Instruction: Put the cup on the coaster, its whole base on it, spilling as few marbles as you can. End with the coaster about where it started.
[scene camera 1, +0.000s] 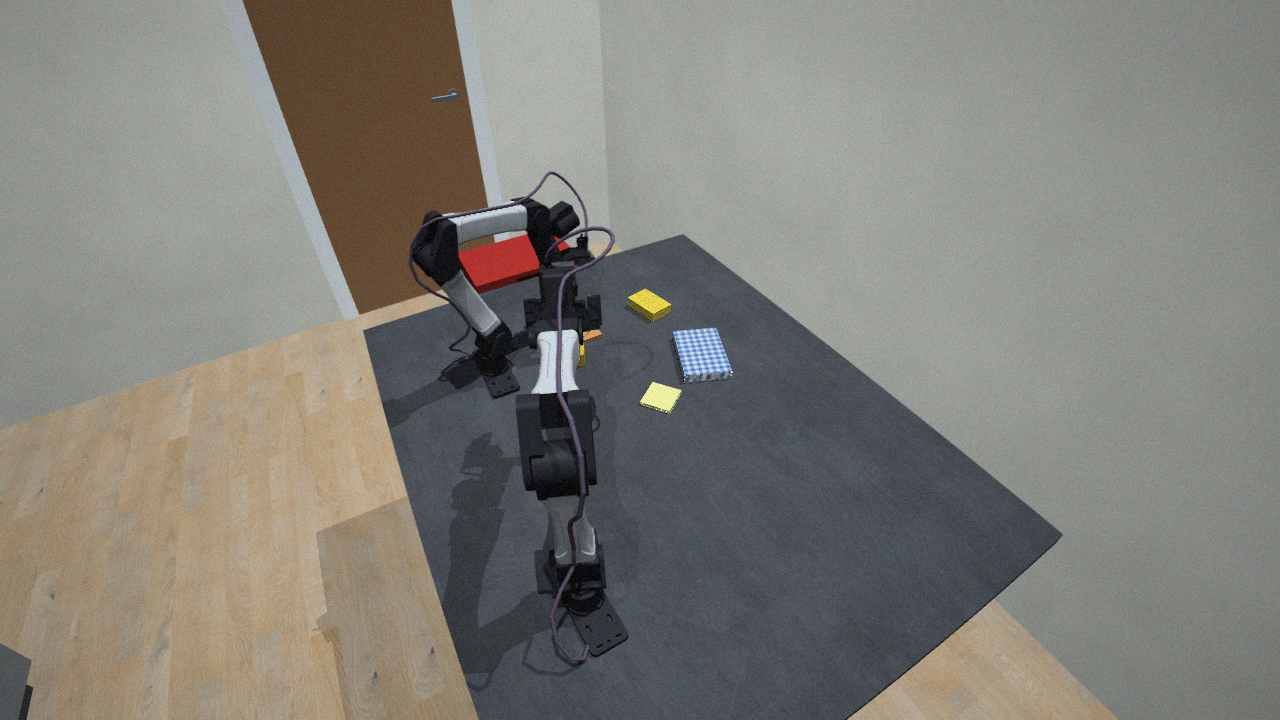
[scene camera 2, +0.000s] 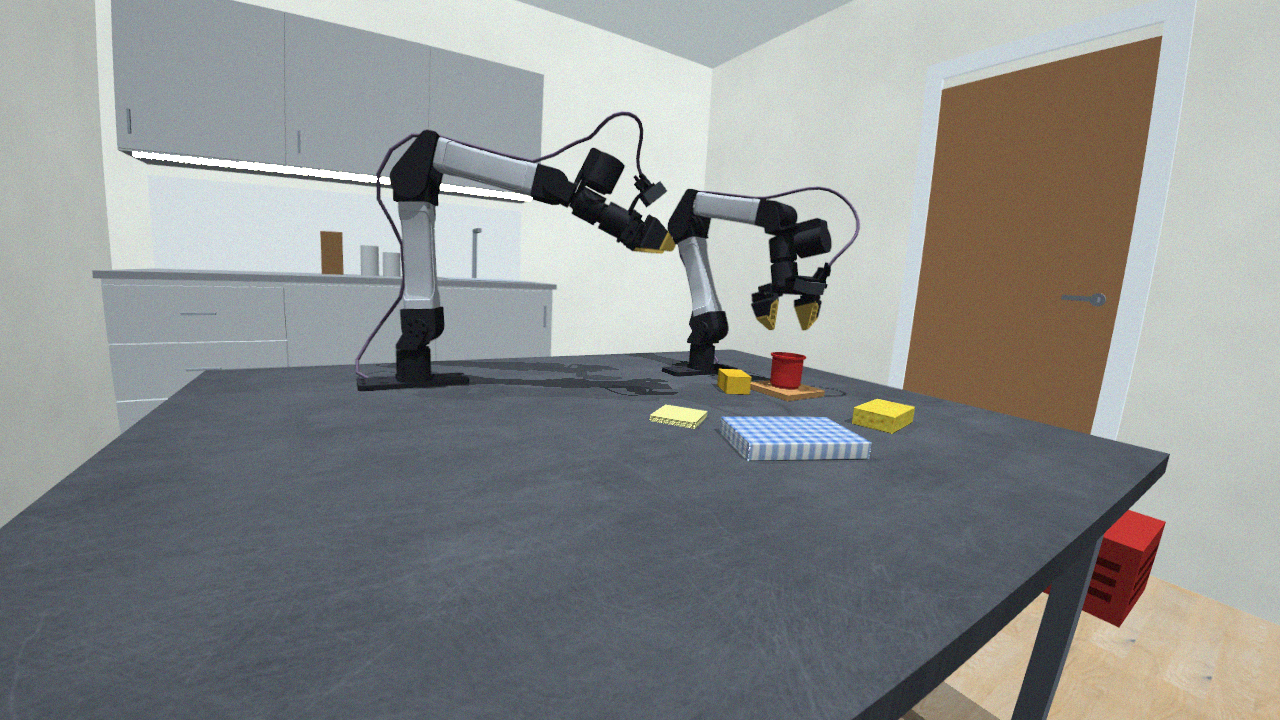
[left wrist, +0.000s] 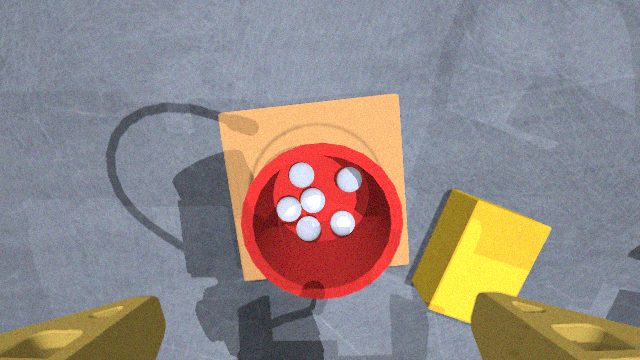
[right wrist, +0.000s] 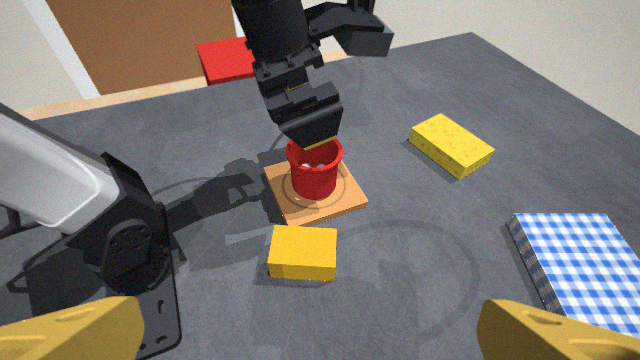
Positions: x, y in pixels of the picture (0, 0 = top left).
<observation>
My right gripper shows in scene camera 1, in scene camera 2 and in the right wrist view (311, 312); in the left wrist view it is out of frame. A yellow sponge shows in scene camera 1, in scene camera 2 and in the right wrist view (459, 152); in the left wrist view it is out of frame. The same spot on my right gripper: (scene camera 1: 594, 302) is (scene camera 2: 645, 220). One and the same spot on the yellow sponge: (scene camera 2: 886, 416) is (scene camera 1: 667, 306).
</observation>
